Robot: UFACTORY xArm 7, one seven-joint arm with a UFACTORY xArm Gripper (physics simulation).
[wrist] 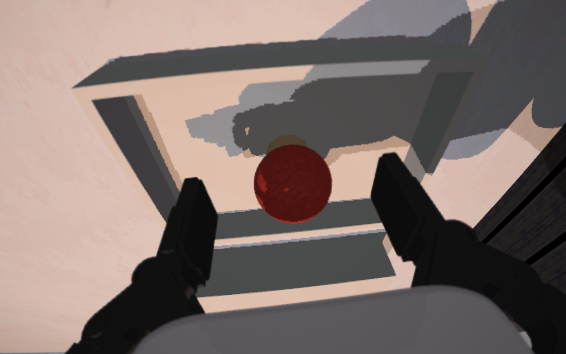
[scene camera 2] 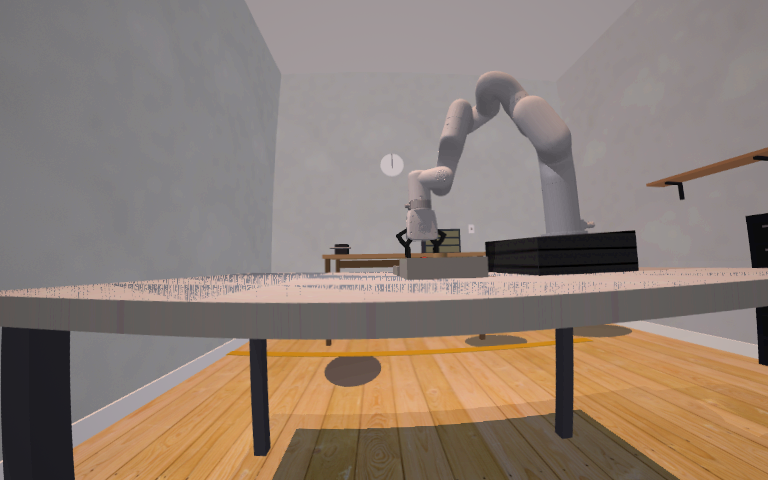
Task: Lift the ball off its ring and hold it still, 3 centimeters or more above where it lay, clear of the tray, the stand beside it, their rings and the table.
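Frame: origin at the arm's base, x left, y back, z up, level; millimetres.
Seen in the pictures: gripper, fingertip midpoint: (wrist: 292, 185); arm's base at its link origin: (scene camera 2: 563, 235).
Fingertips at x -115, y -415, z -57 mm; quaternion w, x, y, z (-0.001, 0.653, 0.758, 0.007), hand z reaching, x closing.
Observation:
Offsets run from my fingertips to a thing's top centre. "spot": to the spot under its first point.
The red ball @(dx +13, dy +3, dz +8 mm) (wrist: 293, 184) rests on its tan ring @(spot: dx -1, dy +1, dz -39 mm) (wrist: 286, 140) inside the grey tray (wrist: 240, 56) (scene camera 2: 447, 268); a small red part of the ball (scene camera 2: 424, 258) shows at the tray's rim in the scene view. My gripper (wrist: 292, 185) (scene camera 2: 421, 254) points down, open and empty, with its fingertips near rim height. In the wrist view the ball appears between the two fingers, with a gap on each side. The stand (wrist: 300, 270) is beside the tray, partly hidden by the gripper body. The ring on the stand does not show in the wrist view.
The pale table (scene camera 2: 283, 319) (wrist: 45, 150) carries the tray. The black robot base (scene camera 2: 589, 253) (wrist: 535, 215) is to the right of the tray. A wooden table (scene camera 2: 362, 256) stands farther back. The arm's shadow falls across the tray.

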